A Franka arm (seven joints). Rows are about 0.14 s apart.
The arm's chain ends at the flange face. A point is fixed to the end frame.
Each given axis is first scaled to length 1.
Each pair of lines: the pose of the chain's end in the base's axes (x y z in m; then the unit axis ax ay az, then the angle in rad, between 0 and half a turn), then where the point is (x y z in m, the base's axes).
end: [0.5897 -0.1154 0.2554 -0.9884 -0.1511 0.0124 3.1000]
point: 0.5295 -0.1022 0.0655
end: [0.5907 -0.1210 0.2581 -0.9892 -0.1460 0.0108 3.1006]
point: 0.5313 -0.1072 0.0680
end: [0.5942 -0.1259 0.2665 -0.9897 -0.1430 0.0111 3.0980]
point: 0.5346 -0.1113 0.0765
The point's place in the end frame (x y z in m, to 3 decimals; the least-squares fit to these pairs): -0.050 -0.022 0.192
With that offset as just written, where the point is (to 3 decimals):
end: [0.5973 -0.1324 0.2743 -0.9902 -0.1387 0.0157 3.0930]
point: 0.536 -0.117 0.085
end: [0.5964 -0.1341 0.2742 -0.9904 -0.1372 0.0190 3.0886]
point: 0.534 -0.118 0.085
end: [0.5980 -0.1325 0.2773 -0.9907 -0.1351 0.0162 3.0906]
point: 0.537 -0.116 0.088
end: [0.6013 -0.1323 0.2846 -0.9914 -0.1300 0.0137 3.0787]
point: 0.541 -0.113 0.095
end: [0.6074 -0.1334 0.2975 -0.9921 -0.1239 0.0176 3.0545]
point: 0.545 -0.109 0.110
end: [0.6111 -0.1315 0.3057 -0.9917 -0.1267 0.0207 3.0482]
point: 0.547 -0.106 0.118
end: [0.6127 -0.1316 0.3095 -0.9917 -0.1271 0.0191 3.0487]
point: 0.549 -0.106 0.122
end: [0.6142 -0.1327 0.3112 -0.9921 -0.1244 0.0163 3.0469]
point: 0.552 -0.107 0.123
